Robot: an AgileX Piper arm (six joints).
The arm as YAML. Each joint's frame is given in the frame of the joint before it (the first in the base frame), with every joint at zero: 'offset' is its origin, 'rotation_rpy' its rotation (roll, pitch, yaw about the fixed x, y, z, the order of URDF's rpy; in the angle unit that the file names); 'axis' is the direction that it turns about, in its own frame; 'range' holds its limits. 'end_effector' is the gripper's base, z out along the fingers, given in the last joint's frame.
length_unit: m
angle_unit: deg
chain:
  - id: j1
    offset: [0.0, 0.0, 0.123]
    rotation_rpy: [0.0, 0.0, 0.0]
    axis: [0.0, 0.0, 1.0]
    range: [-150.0, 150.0]
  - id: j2
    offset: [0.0, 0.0, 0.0]
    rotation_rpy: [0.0, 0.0, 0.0]
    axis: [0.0, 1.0, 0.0]
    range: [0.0, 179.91]
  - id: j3
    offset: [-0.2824, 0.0, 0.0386]
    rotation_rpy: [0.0, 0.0, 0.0]
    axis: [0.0, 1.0, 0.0]
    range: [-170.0, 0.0]
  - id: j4
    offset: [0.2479, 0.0, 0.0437]
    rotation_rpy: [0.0, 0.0, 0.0]
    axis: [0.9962, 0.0, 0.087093]
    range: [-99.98, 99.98]
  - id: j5
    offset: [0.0, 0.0, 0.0]
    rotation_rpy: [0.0, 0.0, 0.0]
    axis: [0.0, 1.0, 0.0]
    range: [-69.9, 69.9]
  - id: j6
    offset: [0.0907, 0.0, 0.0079]
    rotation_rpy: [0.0, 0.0, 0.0]
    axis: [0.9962, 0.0, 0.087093]
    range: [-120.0, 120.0]
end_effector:
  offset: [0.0, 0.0, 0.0]
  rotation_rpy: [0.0, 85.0, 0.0]
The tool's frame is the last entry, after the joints.
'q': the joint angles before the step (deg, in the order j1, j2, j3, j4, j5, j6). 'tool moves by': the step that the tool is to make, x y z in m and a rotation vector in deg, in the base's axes. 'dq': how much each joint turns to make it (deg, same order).
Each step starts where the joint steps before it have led.
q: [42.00 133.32 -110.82 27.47 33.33 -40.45]
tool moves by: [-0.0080 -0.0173 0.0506 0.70 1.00 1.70]
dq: [-1.35 -6.26 -0.03 0.18 7.33 0.27]
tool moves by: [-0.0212 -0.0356 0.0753 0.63 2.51 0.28]
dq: [-2.20 -9.98 -0.04 -0.94 11.51 3.97]
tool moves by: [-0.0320 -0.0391 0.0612 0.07 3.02 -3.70]
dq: [-1.48 -10.04 1.41 -2.70 8.94 8.13]
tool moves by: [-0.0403 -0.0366 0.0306 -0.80 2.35 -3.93]
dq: [-0.42 -10.65 7.19 -2.62 3.98 6.22]
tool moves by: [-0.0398 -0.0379 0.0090 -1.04 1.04 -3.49]
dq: [-0.74 -10.97 10.45 -2.20 0.93 3.49]
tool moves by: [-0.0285 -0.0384 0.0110 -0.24 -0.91 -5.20]
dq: [-2.40 -8.97 6.16 -2.67 1.30 3.40]
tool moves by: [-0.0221 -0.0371 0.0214 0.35 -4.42 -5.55]
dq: [-3.75 -7.18 1.26 -3.10 1.61 1.72]
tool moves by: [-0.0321 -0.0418 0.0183 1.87 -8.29 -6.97]
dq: [-5.38 -9.64 3.34 -2.64 -2.02 0.24]
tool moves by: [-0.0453 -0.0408 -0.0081 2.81 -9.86 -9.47]
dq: [-7.70 -13.87 10.36 -1.57 -6.81 0.02]
